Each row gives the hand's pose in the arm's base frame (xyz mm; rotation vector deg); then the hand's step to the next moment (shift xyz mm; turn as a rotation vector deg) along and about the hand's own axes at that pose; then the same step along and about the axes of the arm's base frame.
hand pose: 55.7 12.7 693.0 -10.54 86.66 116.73
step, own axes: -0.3 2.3 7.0 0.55 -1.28 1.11
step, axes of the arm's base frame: 0.6 5.8 4.5 0.48 1.45 -0.92
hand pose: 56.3 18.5 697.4 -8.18 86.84 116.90
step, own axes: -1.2 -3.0 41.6 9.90 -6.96 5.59
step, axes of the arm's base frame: 13.0 37.7 12.4 -3.17 10.15 -8.04
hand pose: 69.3 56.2 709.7 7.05 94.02 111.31
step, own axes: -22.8 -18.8 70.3 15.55 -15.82 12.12
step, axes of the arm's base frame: 55.9 51.5 5.9 -1.74 19.19 -16.36
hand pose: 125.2 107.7 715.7 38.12 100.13 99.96
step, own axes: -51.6 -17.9 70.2 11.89 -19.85 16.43
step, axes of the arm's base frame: 86.8 13.3 -13.9 4.09 19.60 -20.11
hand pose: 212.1 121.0 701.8 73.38 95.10 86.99
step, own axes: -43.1 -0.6 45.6 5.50 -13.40 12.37
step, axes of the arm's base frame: 56.8 -18.6 -19.0 4.88 11.52 -14.36
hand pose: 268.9 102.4 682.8 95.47 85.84 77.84
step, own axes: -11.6 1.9 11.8 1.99 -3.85 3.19
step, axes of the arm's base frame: 12.7 -8.6 -6.5 1.03 3.61 -3.86
